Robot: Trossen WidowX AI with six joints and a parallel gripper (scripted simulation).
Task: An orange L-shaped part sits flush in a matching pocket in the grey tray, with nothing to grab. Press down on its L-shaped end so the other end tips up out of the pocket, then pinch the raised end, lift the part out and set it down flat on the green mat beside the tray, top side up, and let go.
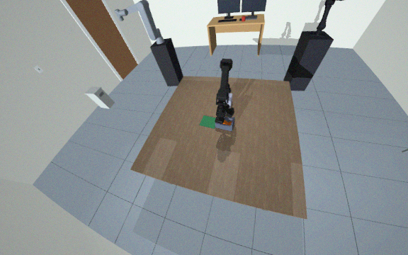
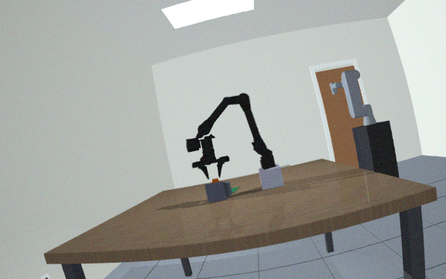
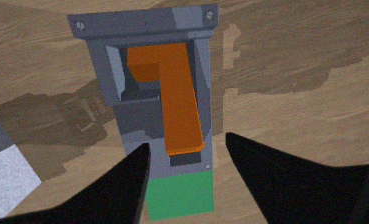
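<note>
The orange L-shaped part is 60 mm below my gripper tip, 40 mm to the left of it and 10 mm behind it. Also, from my gripper tip: mat 130 mm to the right, 120 mm below, 50 mm behind.
</note>
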